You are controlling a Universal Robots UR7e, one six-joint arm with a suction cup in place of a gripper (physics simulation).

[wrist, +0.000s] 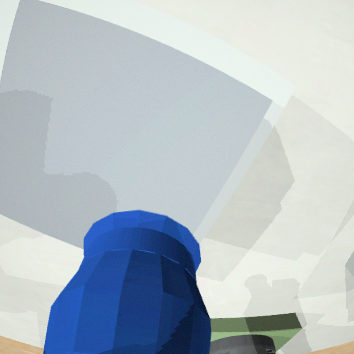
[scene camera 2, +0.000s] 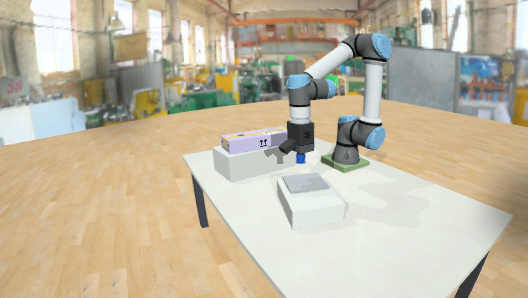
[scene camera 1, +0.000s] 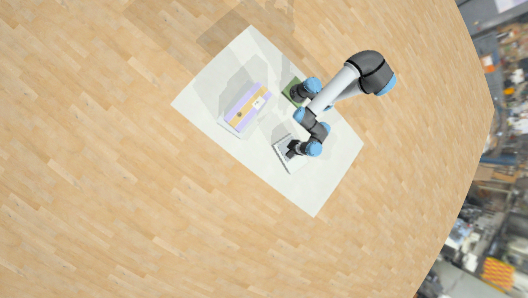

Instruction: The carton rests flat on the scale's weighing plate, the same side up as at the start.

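Seen in the pictures: end effector, tool point: (wrist: 140, 259) (scene camera 2: 300, 162); arm's base, origin of the base link: (wrist: 235, 348) (scene camera 2: 345, 159) (scene camera 1: 297, 93).
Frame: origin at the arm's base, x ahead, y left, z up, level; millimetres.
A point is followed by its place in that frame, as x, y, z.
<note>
The lilac carton (scene camera 1: 248, 105) {377, -237, 149} (scene camera 2: 245, 143) {471, -175, 128}, with an orange band and a white label on top, lies flat on a long pale block (scene camera 1: 243, 135) {542, -145, 90} (scene camera 2: 222, 165) {573, -225, 29}; the arrows on its side point up. The white scale (scene camera 1: 299, 165) {459, 341, 40} (scene camera 2: 317, 211) {482, 354, 28} (wrist: 240, 70) {466, 113, 39} stands apart from that block. Its grey weighing plate (scene camera 2: 305, 183) {422, 208, 58} (wrist: 150, 110) {441, 162, 58} is bare. My gripper, a blue suction cup (scene camera 2: 300, 160) (wrist: 140, 225), is open, points down and hangs above the plate's edge, apart from it. In scene camera 1 the arm hides the cup and part of the scale.
The arm's base stands on a green pad (scene camera 1: 289, 91) {38, -67, 6} (scene camera 2: 345, 167) {79, 78, -1} (wrist: 250, 324) {83, -9, -11} at the edge of the white table (scene camera 1: 320, 192) {522, 715, -29} (scene camera 2: 400, 235) {310, 586, -29}. A black camera (scene camera 2: 287, 146) {477, 177, 198} sticks out from the tool beside the cup, on the side of the pale block. Shadows cross the tabletop.
</note>
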